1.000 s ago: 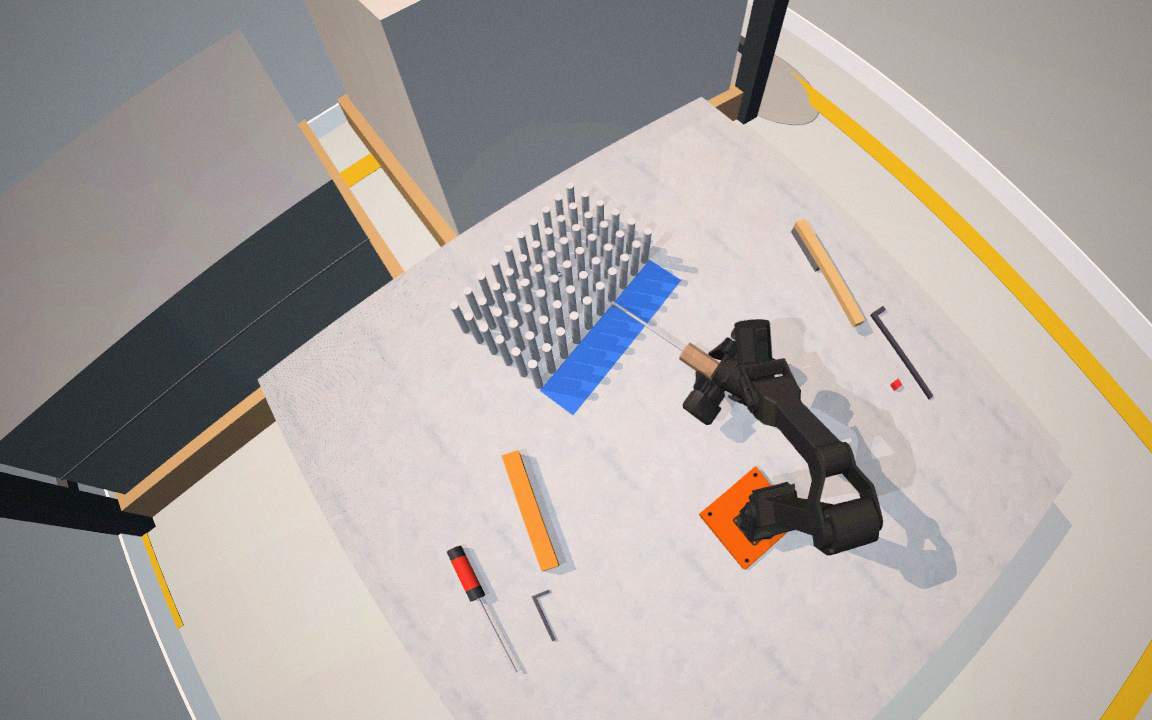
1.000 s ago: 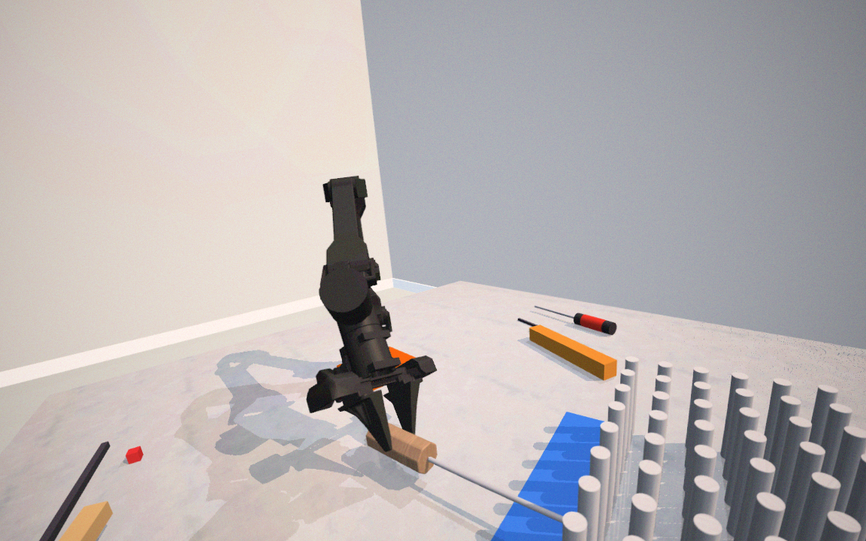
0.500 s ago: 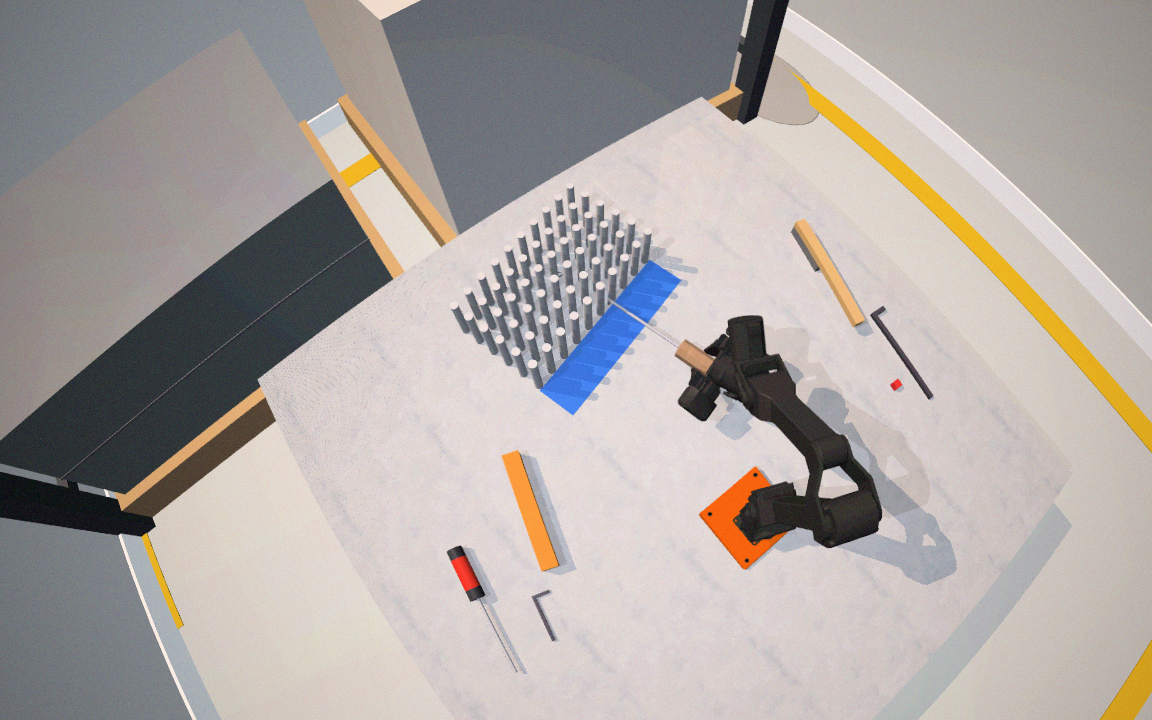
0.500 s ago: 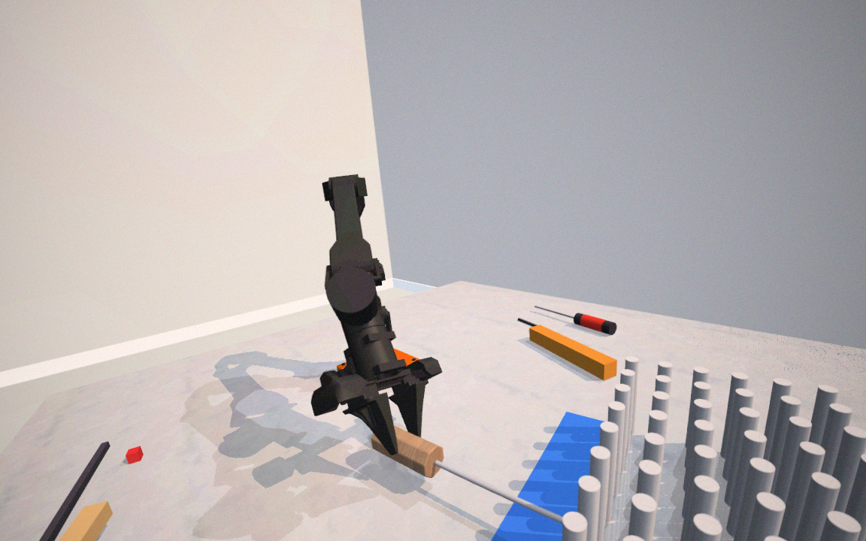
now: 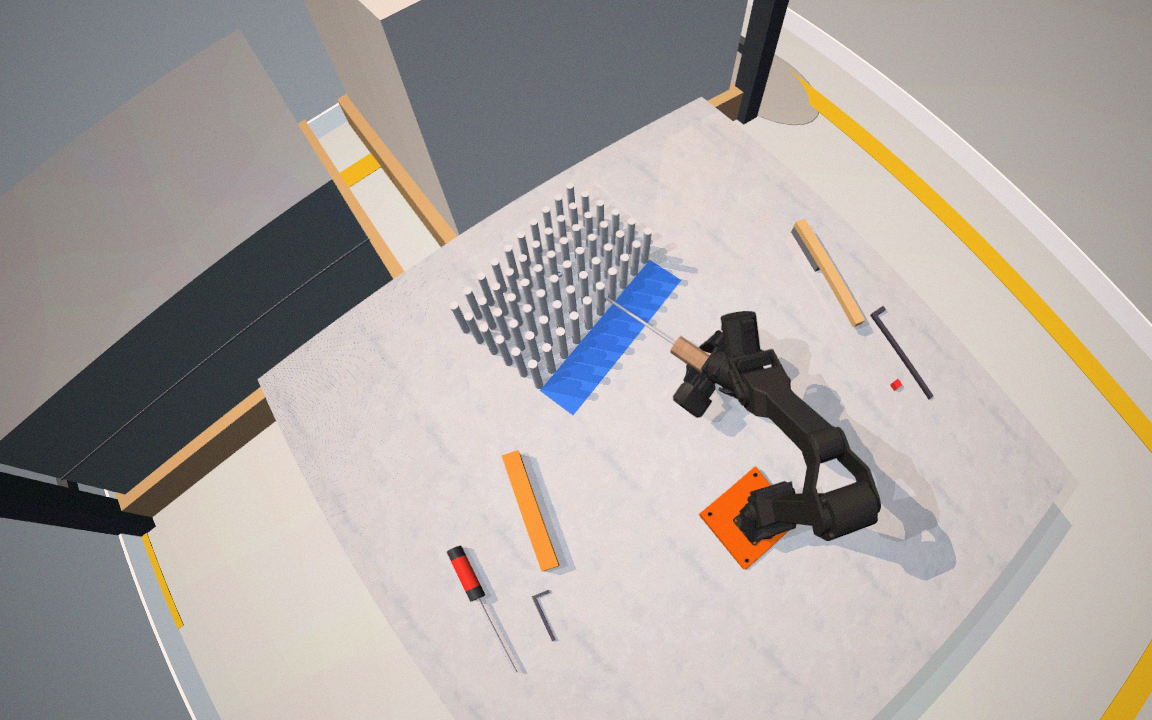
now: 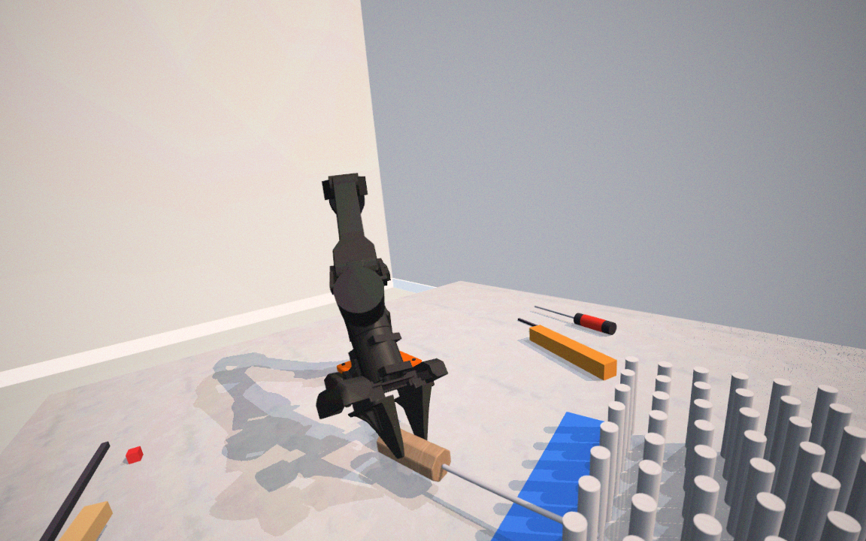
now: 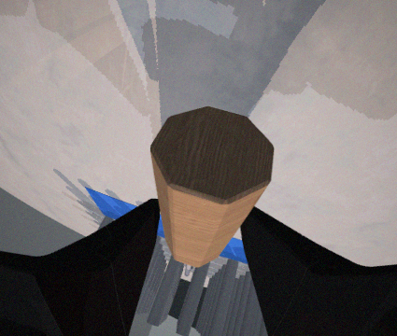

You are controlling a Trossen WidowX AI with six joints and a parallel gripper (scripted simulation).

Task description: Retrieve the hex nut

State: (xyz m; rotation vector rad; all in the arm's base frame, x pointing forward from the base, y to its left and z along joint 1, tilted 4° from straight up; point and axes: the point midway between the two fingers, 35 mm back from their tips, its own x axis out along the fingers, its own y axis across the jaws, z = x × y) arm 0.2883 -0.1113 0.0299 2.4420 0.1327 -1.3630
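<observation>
Now: gripper tip 150 mm short of the blue taped strip, 70 mm to the right of it and 40 mm above it. Also, from my gripper tip: orange bar 410 mm to the left, 30 mm behind, 20 mm below; wood-handled hook tool 100 mm ahead, 20 mm to the left, 10 mm below; red cube 320 mm behind, 310 mm to the right, 30 mm below.
</observation>
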